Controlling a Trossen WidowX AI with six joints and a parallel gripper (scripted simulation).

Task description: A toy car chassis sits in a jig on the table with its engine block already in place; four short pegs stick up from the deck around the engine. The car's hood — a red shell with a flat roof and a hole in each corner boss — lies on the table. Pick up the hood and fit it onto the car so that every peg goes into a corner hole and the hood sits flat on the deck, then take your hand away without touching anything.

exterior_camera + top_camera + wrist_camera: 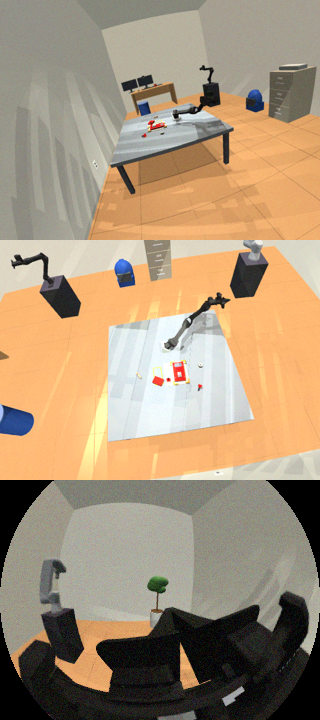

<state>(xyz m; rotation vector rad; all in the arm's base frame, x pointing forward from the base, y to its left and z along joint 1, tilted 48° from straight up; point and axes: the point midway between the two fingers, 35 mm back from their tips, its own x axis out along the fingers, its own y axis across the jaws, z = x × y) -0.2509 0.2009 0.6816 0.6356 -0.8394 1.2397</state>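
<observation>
Now: gripper tip 79 cm to the left of the red hood, 62 cm short of it and 34 cm above it.
</observation>
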